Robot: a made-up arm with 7 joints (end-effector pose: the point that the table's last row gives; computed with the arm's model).
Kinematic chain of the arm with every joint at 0, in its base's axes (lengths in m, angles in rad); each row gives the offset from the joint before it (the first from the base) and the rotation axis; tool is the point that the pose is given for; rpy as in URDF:
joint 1: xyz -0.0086 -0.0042 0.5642 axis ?
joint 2: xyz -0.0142 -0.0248 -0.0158 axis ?
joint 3: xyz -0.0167 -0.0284 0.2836 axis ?
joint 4: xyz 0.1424 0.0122 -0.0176 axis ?
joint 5: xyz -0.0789 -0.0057 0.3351 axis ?
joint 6: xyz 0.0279 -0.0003 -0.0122 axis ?
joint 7: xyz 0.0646 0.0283 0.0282 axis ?
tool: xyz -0.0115 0.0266 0.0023 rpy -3.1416 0 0
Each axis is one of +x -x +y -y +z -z.
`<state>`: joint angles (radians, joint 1 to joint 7).
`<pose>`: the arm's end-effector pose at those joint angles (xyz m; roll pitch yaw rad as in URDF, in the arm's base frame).
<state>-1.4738 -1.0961 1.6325 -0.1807 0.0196 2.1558 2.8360</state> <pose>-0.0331 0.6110 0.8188 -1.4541 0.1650 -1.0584</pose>
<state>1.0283 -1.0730 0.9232 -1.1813 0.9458 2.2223 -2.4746</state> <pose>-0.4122 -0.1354 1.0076 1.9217 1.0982 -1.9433</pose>
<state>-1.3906 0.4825 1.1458 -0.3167 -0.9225 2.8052 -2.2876</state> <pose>0.1337 -0.2560 1.0659 0.8066 0.6849 0.0392</pose>
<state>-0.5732 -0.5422 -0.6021 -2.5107 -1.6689 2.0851 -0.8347</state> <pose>0.0563 -0.3432 0.7180 2.3822 0.9903 0.1621</pose>
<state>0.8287 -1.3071 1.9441 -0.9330 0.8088 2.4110 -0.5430</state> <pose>-0.5948 -0.2790 0.5443 2.4571 -0.3706 -2.3282</pose>
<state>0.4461 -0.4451 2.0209 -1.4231 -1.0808 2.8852 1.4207</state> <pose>-0.5376 0.0863 0.7710 2.3499 -1.4655 3.0247</pose>
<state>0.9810 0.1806 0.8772 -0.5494 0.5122 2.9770 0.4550</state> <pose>-0.0069 0.1903 1.1259 -0.7425 -0.3495 -0.0992</pose>
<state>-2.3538 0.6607 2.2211 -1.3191 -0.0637 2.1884 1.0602</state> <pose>0.1946 -0.2066 1.1389 -1.8236 -0.0324 -1.4955</pose>
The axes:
joint 1: +z
joint 2: +y
joint 3: +z
joint 4: -y
joint 5: +z
joint 6: -y
joint 7: -z

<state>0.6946 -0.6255 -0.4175 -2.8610 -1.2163 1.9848 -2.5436</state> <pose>0.2932 0.0392 0.6719 -2.3359 0.0257 -2.6784</pose>
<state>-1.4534 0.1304 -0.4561 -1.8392 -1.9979 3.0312 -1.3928</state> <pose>-0.2012 -0.4279 0.7364 -2.3617 1.0957 1.9476</pose>
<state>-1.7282 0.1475 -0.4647 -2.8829 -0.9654 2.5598 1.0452</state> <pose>-0.1605 -0.2450 0.4596 2.5781 0.1440 -2.3482</pose>
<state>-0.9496 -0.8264 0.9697 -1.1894 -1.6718 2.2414 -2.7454</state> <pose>0.1346 0.3741 1.0122 -0.3605 0.2489 -1.9164</pose>
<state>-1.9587 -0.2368 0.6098 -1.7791 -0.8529 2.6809 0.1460</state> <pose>0.1528 -0.3326 0.8771 1.8981 -0.6481 -0.3893</pose>
